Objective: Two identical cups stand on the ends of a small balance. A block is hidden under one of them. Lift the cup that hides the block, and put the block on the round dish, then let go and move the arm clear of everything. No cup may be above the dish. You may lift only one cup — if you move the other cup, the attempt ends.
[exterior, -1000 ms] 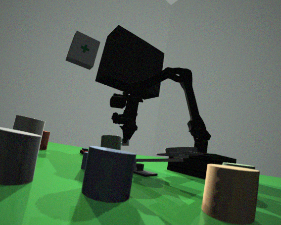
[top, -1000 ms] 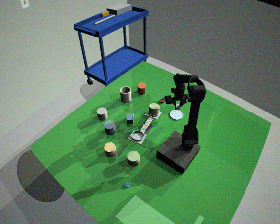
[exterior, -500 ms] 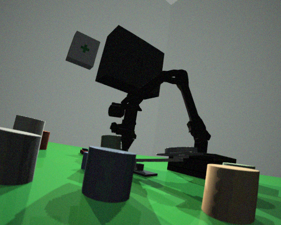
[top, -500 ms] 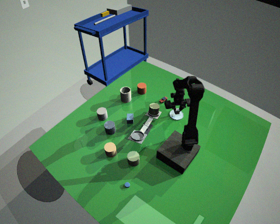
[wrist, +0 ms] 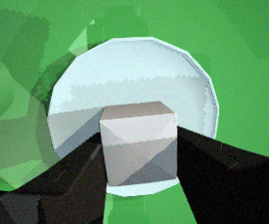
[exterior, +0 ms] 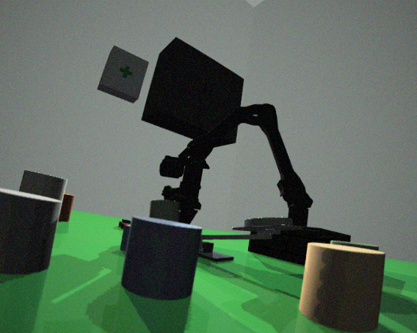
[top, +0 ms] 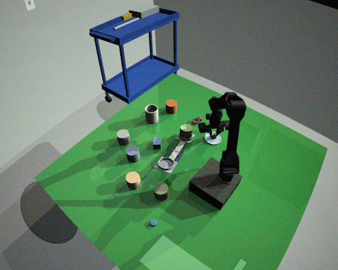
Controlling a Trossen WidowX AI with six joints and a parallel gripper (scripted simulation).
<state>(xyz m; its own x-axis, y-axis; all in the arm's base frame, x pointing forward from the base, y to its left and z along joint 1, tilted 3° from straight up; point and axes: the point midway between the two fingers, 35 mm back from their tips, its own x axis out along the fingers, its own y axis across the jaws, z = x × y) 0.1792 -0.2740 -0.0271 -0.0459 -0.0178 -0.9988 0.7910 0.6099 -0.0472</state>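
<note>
My gripper tip is now right at the block. Round my gripper tip: round pale blue dish 10 mm below; then pale green cup 140 mm ahead, 70 mm to the left, 40 mm above; then balance 220 mm to the left, 130 mm ahead, 20 mm above.
</note>
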